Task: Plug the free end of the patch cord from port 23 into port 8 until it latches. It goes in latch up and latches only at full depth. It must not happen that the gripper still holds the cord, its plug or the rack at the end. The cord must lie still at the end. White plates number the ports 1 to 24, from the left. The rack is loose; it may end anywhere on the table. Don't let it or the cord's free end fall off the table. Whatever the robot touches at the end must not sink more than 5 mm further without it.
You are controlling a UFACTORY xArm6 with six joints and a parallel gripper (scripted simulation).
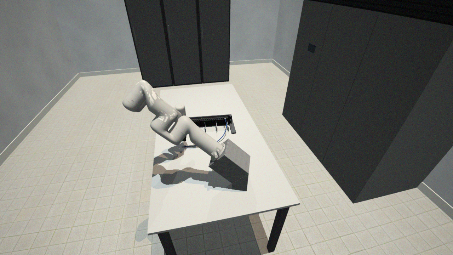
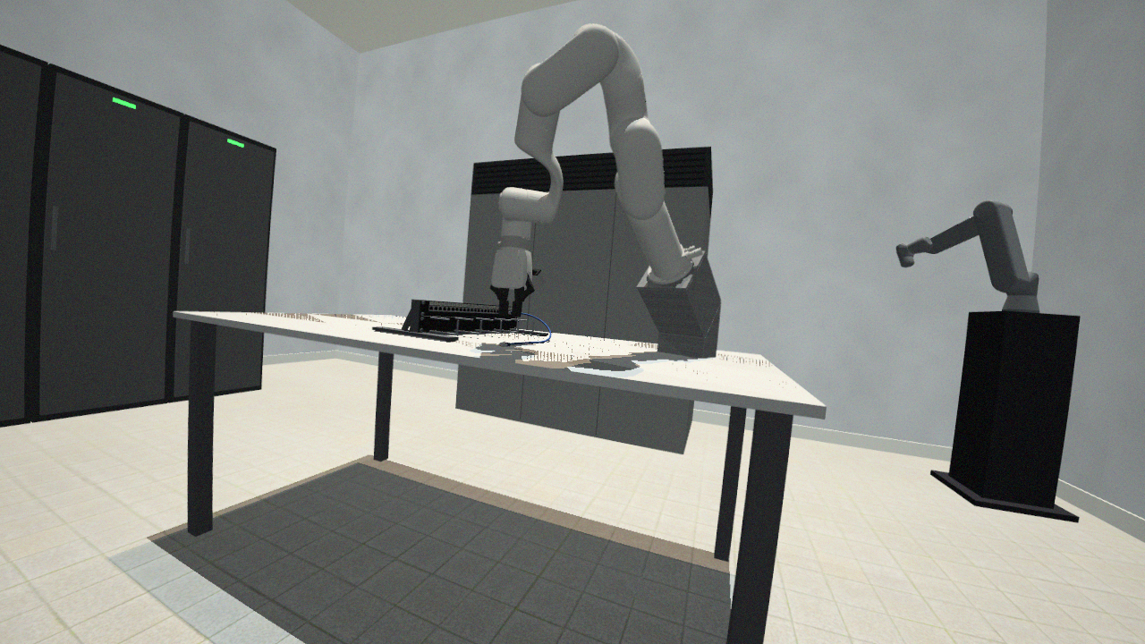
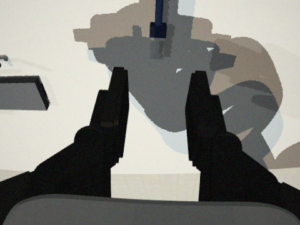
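My gripper is now 90 mm above the patch cord plug and 20 mm to the right of it.
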